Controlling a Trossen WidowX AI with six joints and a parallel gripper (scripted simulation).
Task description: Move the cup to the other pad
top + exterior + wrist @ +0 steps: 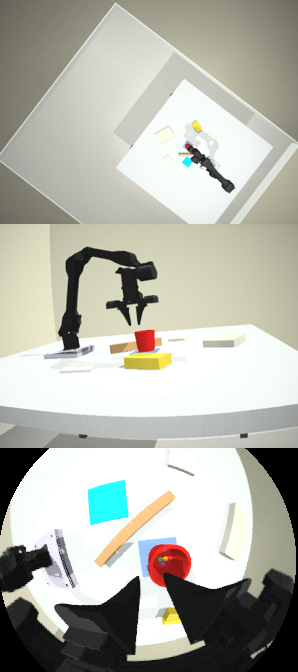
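The red cup is 40 mm ahead of my gripper tip, 10 mm to the right of it and 60 mm below it. The rest, counted from my gripper tip: wooden bar: 10 mm behind, 70 mm to the left, 90 mm below; then light blue pad: 30 mm ahead, 10 mm to the right, 110 mm below; then yellow block: 70 mm ahead, 250 mm to the right, 80 mm below.
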